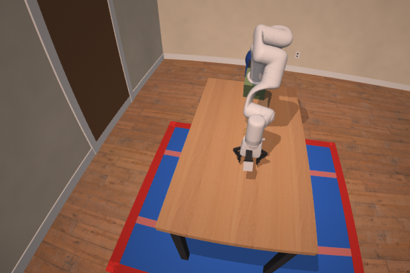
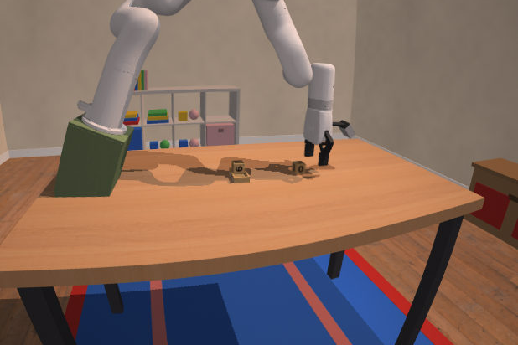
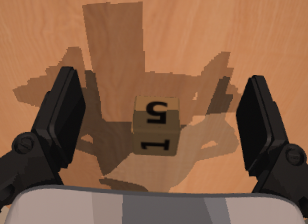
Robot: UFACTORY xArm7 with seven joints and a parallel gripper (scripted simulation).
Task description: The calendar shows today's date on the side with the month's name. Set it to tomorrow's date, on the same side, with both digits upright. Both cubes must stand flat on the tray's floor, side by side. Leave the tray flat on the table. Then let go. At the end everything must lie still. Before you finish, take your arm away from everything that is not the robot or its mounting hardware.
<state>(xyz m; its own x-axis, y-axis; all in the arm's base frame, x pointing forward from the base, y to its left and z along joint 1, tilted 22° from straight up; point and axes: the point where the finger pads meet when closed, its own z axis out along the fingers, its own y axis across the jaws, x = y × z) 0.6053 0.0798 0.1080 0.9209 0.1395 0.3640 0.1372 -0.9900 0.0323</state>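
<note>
My gripper is now 5 cm past the wooden digit cube, 1 cm to the left of it and 3 cm above it. From my hand the other things lie so: low tray 24 cm behind, 4 cm to the right, 3 cm below; wooden cube 24 cm behind, 2 cm to the right, 2 cm below.
</note>
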